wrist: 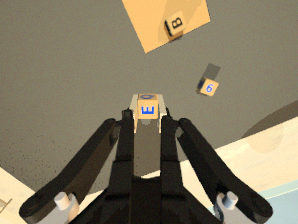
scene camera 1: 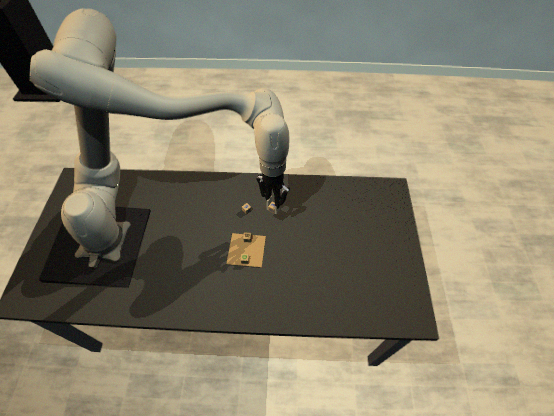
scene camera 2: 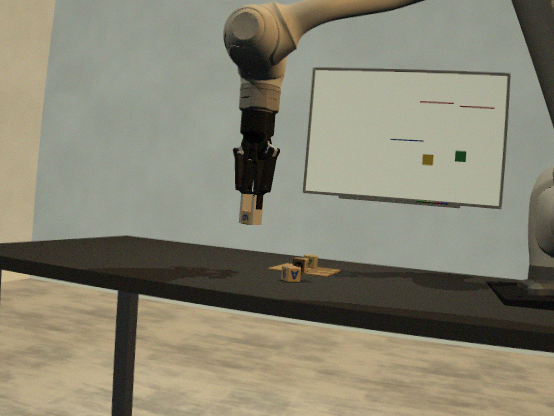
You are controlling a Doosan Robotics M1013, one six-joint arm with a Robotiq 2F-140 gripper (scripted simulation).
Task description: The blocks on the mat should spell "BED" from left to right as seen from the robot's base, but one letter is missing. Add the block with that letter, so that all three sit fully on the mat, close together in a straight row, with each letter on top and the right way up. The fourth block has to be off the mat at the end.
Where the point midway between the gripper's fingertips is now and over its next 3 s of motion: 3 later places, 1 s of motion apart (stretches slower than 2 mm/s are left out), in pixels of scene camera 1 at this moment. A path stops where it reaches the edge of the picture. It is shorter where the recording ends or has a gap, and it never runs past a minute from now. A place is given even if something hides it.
The gripper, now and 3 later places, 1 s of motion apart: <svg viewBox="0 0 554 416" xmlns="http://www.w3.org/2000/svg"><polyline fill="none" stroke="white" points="273,209 244,239 246,249 246,249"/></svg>
